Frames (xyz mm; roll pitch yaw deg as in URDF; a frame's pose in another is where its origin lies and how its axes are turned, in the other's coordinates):
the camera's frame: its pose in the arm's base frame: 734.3 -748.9 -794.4 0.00 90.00 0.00
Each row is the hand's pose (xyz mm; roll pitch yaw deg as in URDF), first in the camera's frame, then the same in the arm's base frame.
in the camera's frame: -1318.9 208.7 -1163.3 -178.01 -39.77 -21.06
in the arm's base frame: -429.0 -540.2 524.5 150.94 45.83 -23.35
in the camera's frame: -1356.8 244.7 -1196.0 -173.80 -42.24 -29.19
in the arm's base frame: -461.7 -504.2 562.4 146.47 40.26 -28.24
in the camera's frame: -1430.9 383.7 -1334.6 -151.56 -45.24 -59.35
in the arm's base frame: -600.3 -365.2 636.5 141.26 21.04 -40.47
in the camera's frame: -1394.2 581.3 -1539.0 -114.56 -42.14 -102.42
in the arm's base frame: -804.7 -167.6 599.8 147.03 -9.18 -47.18
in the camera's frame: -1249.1 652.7 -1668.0 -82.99 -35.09 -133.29
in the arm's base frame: -933.7 -96.2 454.7 158.57 -34.13 -46.01
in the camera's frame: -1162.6 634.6 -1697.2 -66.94 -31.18 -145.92
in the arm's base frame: -962.9 -114.3 368.2 165.63 -45.12 -42.80
